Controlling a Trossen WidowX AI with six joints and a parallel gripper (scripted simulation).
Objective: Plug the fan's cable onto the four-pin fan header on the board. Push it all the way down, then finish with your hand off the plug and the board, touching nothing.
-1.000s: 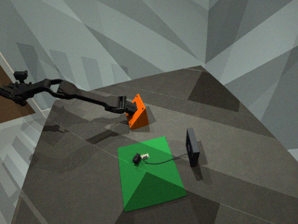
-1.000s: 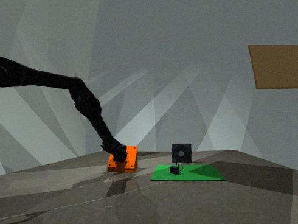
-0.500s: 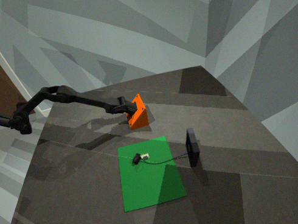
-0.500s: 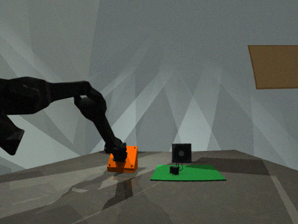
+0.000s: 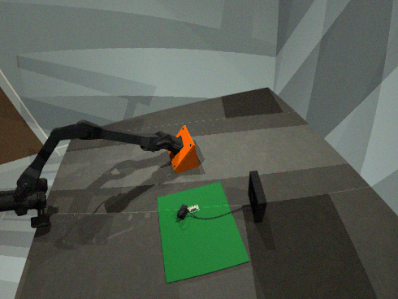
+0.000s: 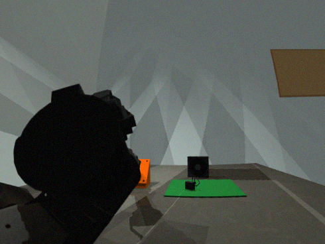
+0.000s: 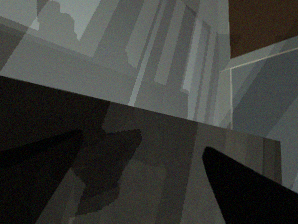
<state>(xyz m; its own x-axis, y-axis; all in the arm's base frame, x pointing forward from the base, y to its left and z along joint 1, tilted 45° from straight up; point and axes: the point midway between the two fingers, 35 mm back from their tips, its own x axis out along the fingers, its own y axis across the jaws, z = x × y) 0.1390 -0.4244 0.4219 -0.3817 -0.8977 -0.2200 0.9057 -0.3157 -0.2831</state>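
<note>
Now: the plug 16 cm ahead of my gripper tip, 59 cm to the left of it and 1 cm below it. Round my gripper tip: black fan (20 cm ahead, 81 cm to the left, 3 cm above); green board (21 cm ahead, 62 cm to the left, 5 cm below).
</note>
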